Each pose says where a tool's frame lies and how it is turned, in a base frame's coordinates. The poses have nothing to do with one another.
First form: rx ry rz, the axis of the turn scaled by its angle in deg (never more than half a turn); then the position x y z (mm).
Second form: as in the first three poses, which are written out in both.
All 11 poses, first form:
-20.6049 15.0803 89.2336 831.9 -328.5 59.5
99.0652 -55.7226 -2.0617 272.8 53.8 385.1
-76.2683 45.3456 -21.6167 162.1 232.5 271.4
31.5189 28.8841 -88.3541 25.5 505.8 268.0
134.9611 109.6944 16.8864 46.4 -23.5 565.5
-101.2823 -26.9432 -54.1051 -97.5 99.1 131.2
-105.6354 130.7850 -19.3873 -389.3 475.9 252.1
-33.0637 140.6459 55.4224 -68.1 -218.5 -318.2
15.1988 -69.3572 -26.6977 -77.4 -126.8 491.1
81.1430 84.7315 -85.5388 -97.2 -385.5 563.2
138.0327 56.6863 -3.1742 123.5 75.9 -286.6
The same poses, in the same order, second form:
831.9 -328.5 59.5 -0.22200 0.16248 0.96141 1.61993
272.8 53.8 385.1 0.87144 -0.49017 -0.01814 1.98409
162.1 232.5 271.4 -0.83513 0.49653 -0.23670 1.59393
25.5 505.8 268.0 0.32112 0.29427 -0.90016 1.71311
46.4 -23.5 565.5 0.77237 0.62777 0.09664 3.04971
-97.5 99.1 131.2 -0.85871 -0.22844 -0.45873 2.05856
-389.3 475.9 252.1 -0.62421 0.77282 -0.11456 2.95365
-68.1 -218.5 -318.2 -0.21367 0.90889 0.35815 2.70082
-77.4 -126.8 491.1 0.20036 -0.91432 -0.35195 1.32394
-97.2 -385.5 563.2 0.55887 0.58359 -0.58915 2.53407
123.5 75.9 -286.6 0.92482 0.37980 -0.02127 2.60496

